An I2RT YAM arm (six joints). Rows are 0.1 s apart.
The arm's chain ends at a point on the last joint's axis. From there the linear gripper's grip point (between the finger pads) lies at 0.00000 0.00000 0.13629 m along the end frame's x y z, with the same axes.
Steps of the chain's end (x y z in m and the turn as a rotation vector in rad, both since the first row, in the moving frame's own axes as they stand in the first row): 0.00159 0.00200 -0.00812 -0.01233 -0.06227 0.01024; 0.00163 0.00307 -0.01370 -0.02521 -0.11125 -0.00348; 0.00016 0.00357 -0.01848 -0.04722 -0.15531 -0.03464; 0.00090 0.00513 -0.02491 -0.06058 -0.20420 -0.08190; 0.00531 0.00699 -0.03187 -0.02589 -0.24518 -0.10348; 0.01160 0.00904 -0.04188 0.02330 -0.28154 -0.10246; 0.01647 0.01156 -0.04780 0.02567 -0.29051 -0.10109
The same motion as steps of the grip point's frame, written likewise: -0.00690 0.00364 -0.00839 -0.01233 -0.06227 0.01024; -0.01349 0.00652 -0.01459 -0.02521 -0.11125 -0.00348; -0.02080 0.01034 -0.02027 -0.04722 -0.15531 -0.03464; -0.02635 0.01445 -0.02799 -0.06058 -0.20420 -0.08190; -0.02753 0.01220 -0.03599 -0.02589 -0.24518 -0.10348; -0.02636 0.00786 -0.04728 0.02330 -0.28154 -0.10246; -0.02267 0.01010 -0.05355 0.02567 -0.29051 -0.10109
